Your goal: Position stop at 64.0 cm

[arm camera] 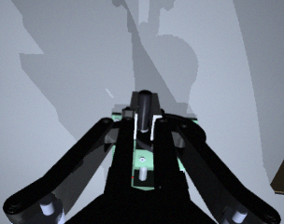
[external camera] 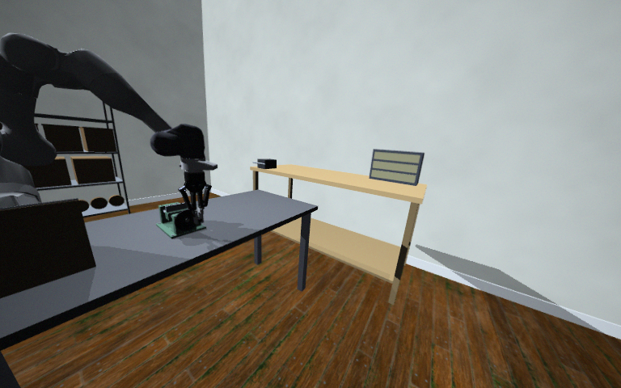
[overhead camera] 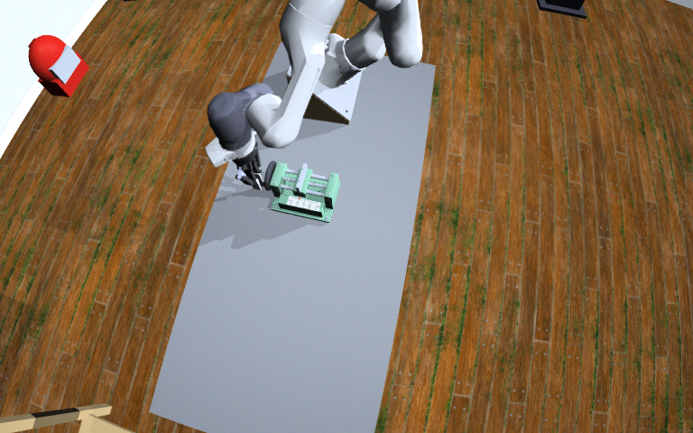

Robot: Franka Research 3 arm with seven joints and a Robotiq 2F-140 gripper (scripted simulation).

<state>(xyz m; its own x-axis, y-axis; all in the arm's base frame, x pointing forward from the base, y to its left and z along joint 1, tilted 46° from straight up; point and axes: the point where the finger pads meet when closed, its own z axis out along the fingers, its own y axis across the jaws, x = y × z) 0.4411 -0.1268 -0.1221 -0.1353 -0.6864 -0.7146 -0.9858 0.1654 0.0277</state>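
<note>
Right now my hand is 14 cm to the right of the stop carriage. The rest, counted from my hand: dark handwheel 2 cm to the left, 2 cm below, 1 cm behind.
</note>
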